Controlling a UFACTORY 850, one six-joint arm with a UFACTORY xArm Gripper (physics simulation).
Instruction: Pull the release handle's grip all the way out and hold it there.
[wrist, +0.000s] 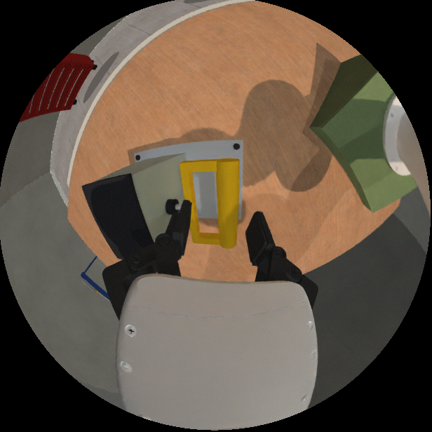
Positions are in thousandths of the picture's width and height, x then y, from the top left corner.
Scene:
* my gripper: 510, 503
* yellow release handle grip: 524, 395
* light grey base plate: 490, 346

